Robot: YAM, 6 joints.
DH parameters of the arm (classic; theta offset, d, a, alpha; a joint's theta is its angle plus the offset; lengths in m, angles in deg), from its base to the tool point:
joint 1: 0 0.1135 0.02 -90
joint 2: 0 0 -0.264 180
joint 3: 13.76 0 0.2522 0
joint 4: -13.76 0 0.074 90
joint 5: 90 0 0 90
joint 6: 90 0.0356 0 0
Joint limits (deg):
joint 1: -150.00..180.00
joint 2: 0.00..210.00
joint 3: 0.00..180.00
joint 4: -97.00..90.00
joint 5: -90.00..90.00
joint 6: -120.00..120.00
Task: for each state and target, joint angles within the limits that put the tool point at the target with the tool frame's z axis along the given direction. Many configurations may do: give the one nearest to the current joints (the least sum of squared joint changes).
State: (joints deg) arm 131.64 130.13 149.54 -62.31 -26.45 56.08
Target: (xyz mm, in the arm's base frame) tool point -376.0 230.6 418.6 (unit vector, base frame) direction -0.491 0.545 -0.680
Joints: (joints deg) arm 149.50 125.38 152.67 -71.47 12.73 56.08
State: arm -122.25 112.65 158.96 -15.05 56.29 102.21
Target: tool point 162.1 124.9 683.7 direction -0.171 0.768 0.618
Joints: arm -149.88 72.91 175.10 8.84 48.57 102.21
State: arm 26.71 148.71 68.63 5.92 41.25 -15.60
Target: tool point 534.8 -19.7 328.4 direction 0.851 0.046 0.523
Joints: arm -2.42 131.01 107.72 54.95 -4.70 -15.60
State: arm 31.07 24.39 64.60 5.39 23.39 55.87
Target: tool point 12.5 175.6 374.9 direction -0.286 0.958 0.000
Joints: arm 80.89 43.85 48.23 -4.38 -25.73 55.87
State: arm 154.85 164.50 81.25 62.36 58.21 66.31
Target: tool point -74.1 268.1 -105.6 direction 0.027 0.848 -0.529
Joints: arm 107.51 162.77 39.46 89.86 16.32 66.31
